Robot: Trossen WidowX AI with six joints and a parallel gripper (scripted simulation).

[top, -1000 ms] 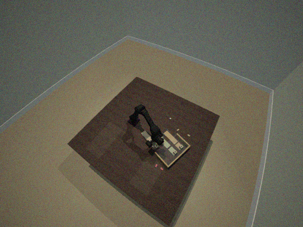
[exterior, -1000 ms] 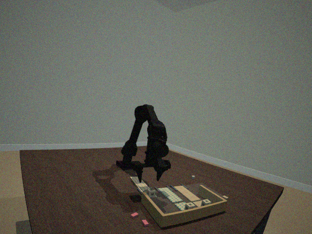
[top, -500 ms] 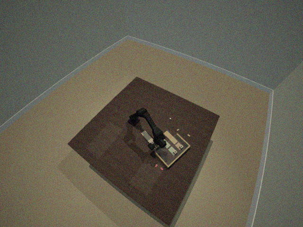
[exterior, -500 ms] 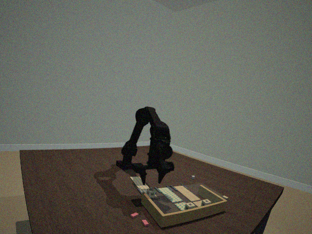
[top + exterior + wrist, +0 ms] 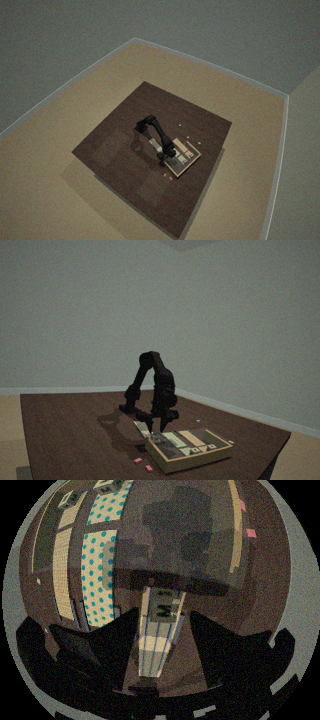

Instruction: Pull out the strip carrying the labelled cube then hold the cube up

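The teal-dotted strip lies 2 cm ahead of my gripper tip, 10 cm to the left of it and 4 cm below it.
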